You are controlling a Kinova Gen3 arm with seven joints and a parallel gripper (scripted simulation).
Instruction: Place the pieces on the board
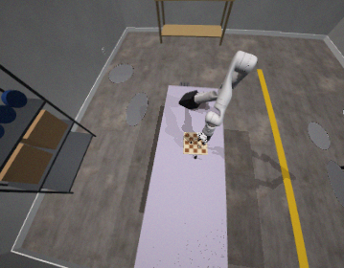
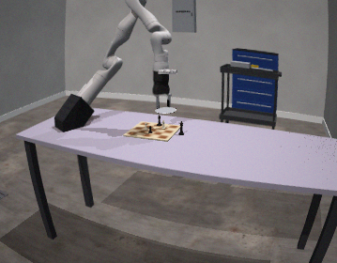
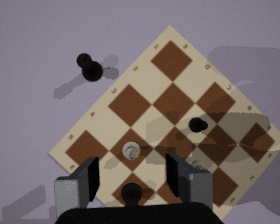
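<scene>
Right now my hand is 11 cm short of the black king, 10 cm above it and 1 cm to the left of it. Also, from my hand: white pawn: 11 cm below, 6 cm behind, 5 cm to the right; chessboard: 12 cm below, 5 cm to the right, 3 cm behind; white bishop: 10 cm below.
</scene>
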